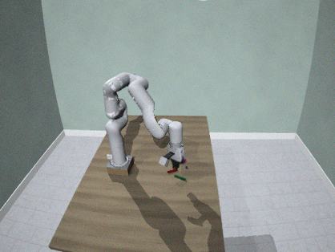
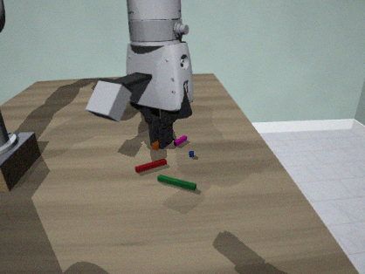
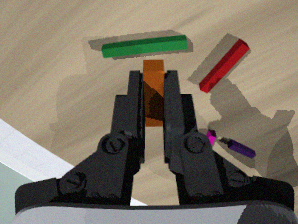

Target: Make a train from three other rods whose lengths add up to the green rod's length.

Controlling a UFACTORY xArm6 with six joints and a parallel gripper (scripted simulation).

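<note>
Now: hand 25 cm to the right of the purple rod, 12 cm above it and 1 cm past it. Round my hand: green rod (12 cm below, 2 cm to the left, 2 cm ahead); orange rod (2 cm below); red rod (12 cm below, 9 cm to the left, 3 cm behind).
</note>
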